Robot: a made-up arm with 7 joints. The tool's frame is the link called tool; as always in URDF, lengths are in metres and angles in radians. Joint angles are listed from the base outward.
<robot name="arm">
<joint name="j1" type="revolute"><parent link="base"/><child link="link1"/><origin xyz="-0.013 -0.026 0.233" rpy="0 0 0"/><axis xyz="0 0 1"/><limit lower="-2.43" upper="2.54"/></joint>
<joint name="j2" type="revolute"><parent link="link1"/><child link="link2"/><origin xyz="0.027 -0.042 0.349" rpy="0 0 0"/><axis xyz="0 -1 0"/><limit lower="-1.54" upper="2.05"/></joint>
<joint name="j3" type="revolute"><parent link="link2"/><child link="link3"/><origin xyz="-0.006 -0.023 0.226" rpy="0 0 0"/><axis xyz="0 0 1"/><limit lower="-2.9" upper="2.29"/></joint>
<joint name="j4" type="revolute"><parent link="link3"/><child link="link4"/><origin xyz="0.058 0.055 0.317" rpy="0 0 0"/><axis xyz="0 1 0"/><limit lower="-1.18" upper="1.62"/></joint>
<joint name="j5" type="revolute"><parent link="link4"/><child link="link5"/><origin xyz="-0.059 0.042 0.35" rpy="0 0 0"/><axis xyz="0 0 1"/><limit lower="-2.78" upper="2.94"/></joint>
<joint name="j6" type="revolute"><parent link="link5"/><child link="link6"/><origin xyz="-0.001 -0.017 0.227" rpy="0 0 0"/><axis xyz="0 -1 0"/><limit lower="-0.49" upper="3.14"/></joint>
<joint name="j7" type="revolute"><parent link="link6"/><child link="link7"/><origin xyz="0.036 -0.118 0.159" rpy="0 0 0"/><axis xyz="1 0 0"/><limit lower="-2.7" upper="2"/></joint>
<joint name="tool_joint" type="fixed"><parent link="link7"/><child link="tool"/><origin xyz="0.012 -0.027 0.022" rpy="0 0 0"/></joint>
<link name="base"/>
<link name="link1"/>
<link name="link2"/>
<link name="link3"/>
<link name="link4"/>
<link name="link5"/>
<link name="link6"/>
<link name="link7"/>
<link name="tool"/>
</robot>
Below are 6 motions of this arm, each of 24 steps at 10 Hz.
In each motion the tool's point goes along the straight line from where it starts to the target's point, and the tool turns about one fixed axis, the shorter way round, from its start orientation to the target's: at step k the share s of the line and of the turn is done. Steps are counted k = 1, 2, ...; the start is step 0. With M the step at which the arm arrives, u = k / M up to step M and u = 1 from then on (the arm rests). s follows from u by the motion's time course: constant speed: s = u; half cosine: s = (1 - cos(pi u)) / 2; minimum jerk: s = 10 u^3 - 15 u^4 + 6 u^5.
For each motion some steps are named. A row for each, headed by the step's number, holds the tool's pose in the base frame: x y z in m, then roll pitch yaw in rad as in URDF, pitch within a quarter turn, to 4 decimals.
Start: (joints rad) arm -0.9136 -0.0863 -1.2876 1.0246 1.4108 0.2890 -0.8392
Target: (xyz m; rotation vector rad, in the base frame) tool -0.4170 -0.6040 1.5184 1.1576 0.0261 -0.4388
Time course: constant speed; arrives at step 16
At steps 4, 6, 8, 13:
4: -0.4051 -0.7466 1.4584 0.3873 0.1674 -0.8273
6: -0.4071 -0.7228 1.4684 0.5063 0.2048 -0.7528
8: -0.4091 -0.6991 1.4784 0.6287 0.2331 -0.6738
13: -0.4140 -0.6397 1.5034 0.9437 0.2602 -0.4643

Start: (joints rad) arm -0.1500 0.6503 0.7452 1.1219 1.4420 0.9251 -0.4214
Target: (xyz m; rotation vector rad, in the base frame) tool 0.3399 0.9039 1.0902 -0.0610 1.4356 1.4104
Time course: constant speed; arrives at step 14
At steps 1, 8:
1: 0.0728 0.4152 1.5269 0.1461 -0.2245 1.4825
8: 0.2166 0.6783 1.2918 0.5744 0.3781 1.6956

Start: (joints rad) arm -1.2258 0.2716 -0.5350 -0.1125 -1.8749 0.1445 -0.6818
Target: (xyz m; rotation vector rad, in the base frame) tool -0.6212 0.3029 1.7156 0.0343 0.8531 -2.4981
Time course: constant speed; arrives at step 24
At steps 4, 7, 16, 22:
4: -0.1201 0.4289 1.7757 -0.4362 0.0936 2.7963
7: -0.1953 0.4100 1.7667 -0.4666 0.0967 2.9193
16: -0.4208 0.3533 1.7397 -0.5523 0.1277 -2.9959
22: -0.5711 0.3155 1.7216 -0.6009 0.1646 -2.7513

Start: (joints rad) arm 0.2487 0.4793 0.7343 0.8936 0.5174 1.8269 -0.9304
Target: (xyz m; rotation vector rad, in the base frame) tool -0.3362 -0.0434 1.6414 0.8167 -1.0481 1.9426
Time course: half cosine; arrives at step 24
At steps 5, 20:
5: -0.1767 0.0462 1.6669 -1.0241 -1.1853 1.5987
20: -0.3243 -0.0367 1.6433 -0.7295 -0.9464 2.5040

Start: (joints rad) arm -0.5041 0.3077 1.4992 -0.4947 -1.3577 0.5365 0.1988
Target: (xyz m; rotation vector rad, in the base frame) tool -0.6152 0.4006 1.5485 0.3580 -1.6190 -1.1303
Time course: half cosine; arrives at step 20
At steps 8, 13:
8: -0.6552 -0.0567 1.5689 1.1568 -0.8626 -1.2427
13: -0.6319 0.2098 1.5570 1.4199 -0.7527 -1.7537

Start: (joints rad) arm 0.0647 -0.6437 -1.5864 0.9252 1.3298 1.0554 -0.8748
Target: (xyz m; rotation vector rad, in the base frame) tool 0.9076 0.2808 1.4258 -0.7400 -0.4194 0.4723
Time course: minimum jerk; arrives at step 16
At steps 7, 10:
7: 0.6875 -0.3270 1.4050 -0.5233 -0.1888 -0.2928
10: 0.8093 0.0092 1.4165 -0.6896 -0.2256 0.1947

